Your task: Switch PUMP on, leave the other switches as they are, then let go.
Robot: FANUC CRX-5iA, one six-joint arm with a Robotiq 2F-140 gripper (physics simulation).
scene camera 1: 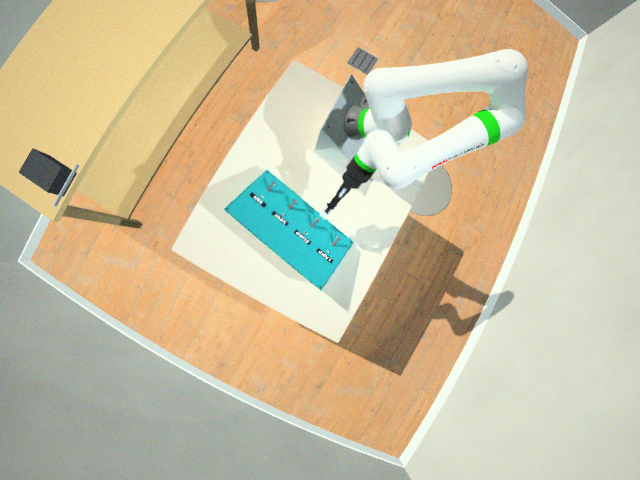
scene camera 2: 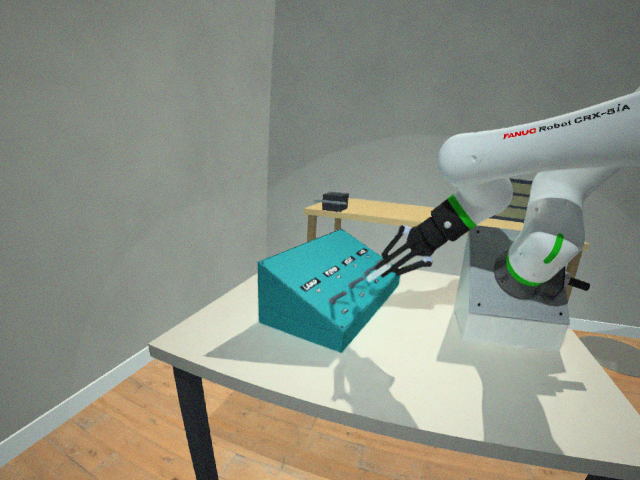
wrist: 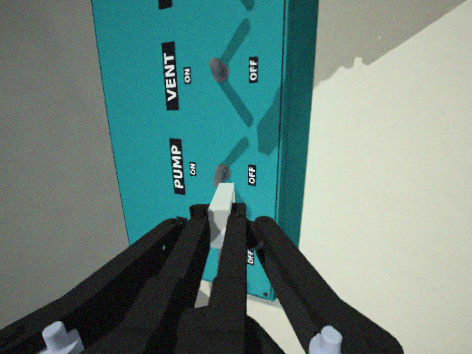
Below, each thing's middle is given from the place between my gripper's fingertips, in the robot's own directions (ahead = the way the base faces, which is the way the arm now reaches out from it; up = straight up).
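Labels:
My hand is still 12 cm short of the teal switch panel (scene camera 2: 295, 288), and it's 5 cm above the panel and 8 cm to the left of it.

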